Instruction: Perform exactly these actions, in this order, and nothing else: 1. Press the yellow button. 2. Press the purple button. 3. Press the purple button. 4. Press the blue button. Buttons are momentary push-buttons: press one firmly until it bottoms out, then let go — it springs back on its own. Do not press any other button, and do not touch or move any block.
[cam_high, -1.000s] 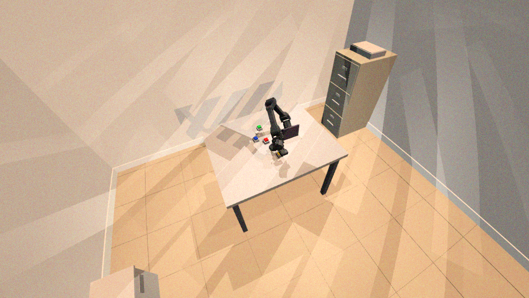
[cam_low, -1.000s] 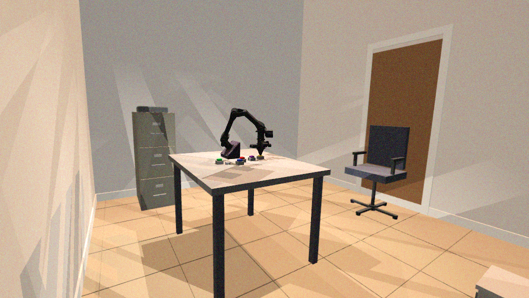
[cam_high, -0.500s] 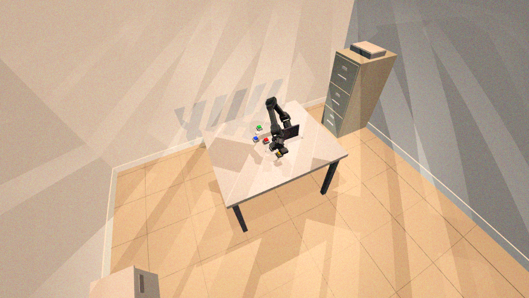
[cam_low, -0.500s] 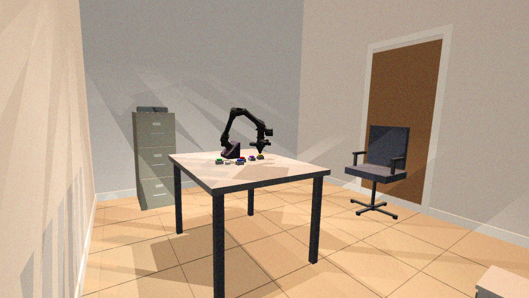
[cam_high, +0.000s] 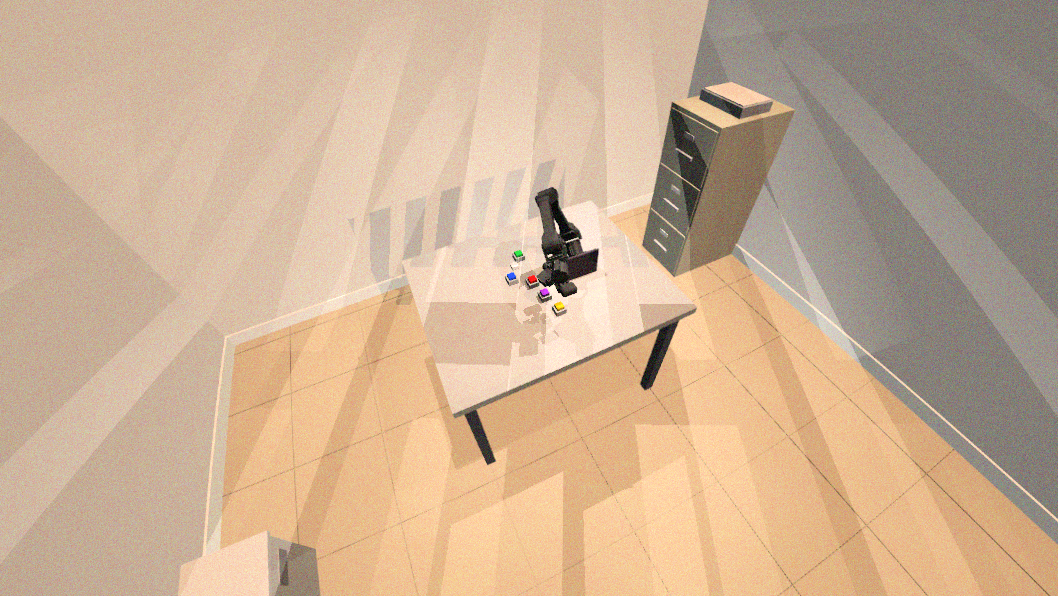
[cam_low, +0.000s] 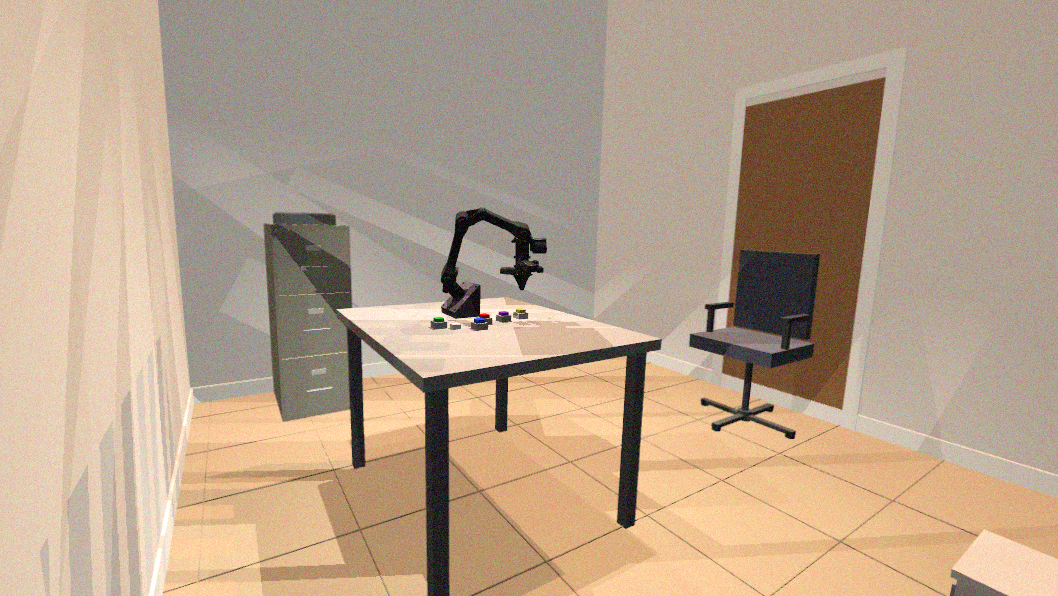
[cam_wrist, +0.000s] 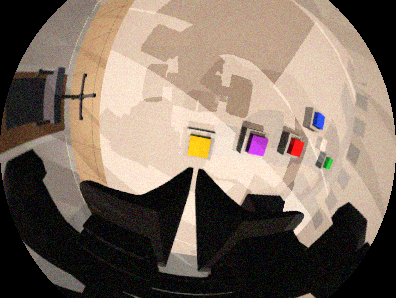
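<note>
Now: the purple button 1 cm ahead of my gripper tip, 10 cm to the right of it and 9 cm below it. The rest, counted from my gripper tip: blue button (8 cm ahead, 27 cm to the right, 9 cm below); then red button (1 cm ahead, 20 cm to the right, 9 cm below); then yellow button (9 cm below).
</note>
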